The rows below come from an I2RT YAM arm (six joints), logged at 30 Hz.
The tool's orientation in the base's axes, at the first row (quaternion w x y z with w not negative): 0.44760, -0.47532, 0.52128, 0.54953
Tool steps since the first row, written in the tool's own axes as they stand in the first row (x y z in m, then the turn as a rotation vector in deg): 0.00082, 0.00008, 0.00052, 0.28, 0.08, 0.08; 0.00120, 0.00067, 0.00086, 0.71, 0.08, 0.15; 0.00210, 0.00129, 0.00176, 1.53, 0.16, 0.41; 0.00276, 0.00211, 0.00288, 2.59, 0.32, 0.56; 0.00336, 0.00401, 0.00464, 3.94, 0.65, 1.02; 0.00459, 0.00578, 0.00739, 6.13, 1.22, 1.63; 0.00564, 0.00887, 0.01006, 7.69, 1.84, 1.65; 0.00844, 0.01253, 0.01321, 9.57, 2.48, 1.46
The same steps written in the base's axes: -0.00023, 0.00051, -0.00080, -0.12, 0.07, -0.26; -0.00089, 0.00082, -0.00108, -0.19, 0.14, -0.69; -0.00168, 0.00168, -0.00188, -0.41, 0.39, -1.49; -0.00265, 0.00275, -0.00241, -0.73, 0.53, -2.51; -0.00471, 0.00440, -0.00271, -1.28, 0.97, -3.80; -0.00680, 0.00704, -0.00365, -2.20, 1.54, -5.88; -0.01015, 0.00953, -0.00422, -3.04, 1.52, -7.33; -0.01435, 0.01246, -0.00644, -3.94, 1.28, -9.09
